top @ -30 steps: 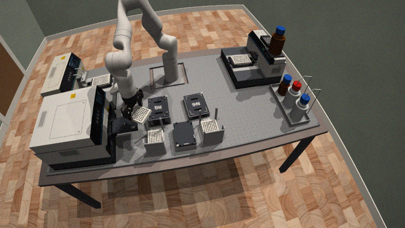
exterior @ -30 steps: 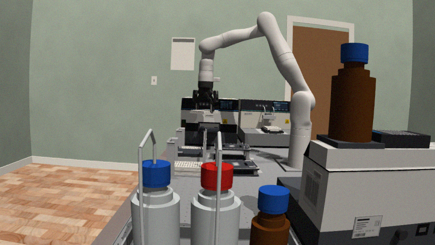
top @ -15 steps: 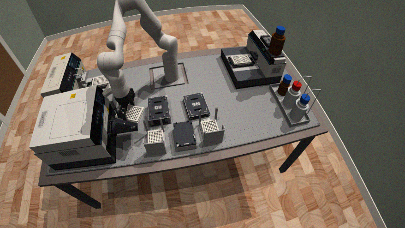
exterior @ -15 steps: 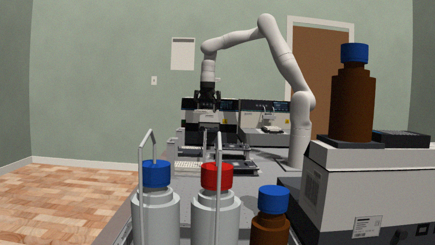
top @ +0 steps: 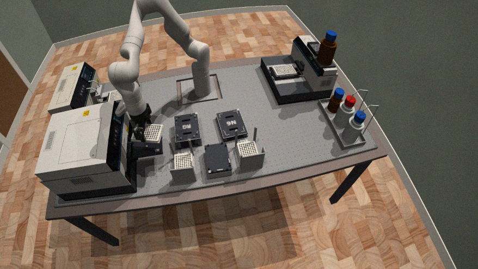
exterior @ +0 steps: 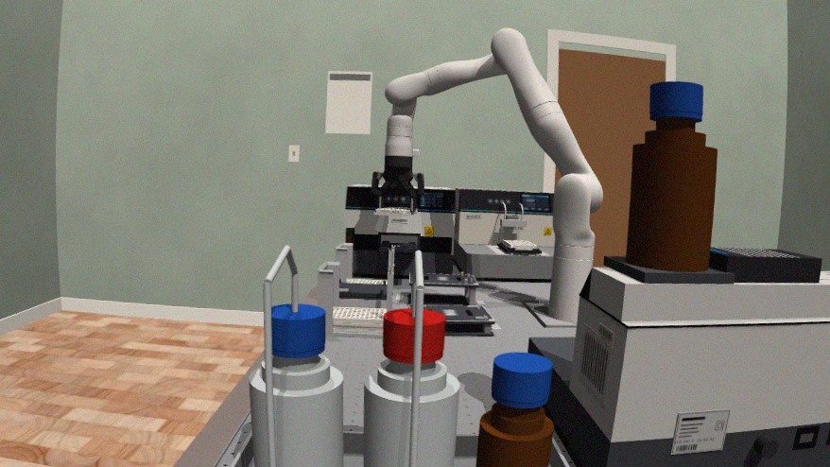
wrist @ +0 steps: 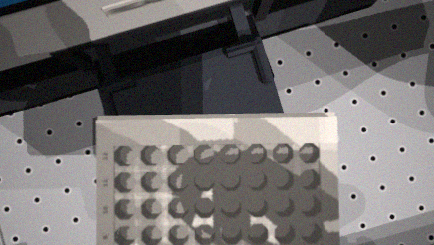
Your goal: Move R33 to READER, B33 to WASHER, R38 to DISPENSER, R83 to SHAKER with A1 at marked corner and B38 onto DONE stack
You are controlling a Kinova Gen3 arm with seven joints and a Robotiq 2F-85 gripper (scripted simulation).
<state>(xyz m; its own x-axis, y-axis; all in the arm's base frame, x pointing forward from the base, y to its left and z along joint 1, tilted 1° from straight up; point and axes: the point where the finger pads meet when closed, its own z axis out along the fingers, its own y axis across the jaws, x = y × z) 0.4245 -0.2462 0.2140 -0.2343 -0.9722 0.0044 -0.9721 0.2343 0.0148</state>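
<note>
Now: the dark reader tray 1 cm behind my hand, 3 cm to the right of it and 11 cm below it. Also, from my hand: regrip nest RG: 13 cm behind, 15 cm to the left, 16 cm below; reader housing: 1 cm ahead, 32 cm to the right, 2 cm above; recovery nest N6: 14 cm behind, 37 cm to the left, 19 cm below.
</note>
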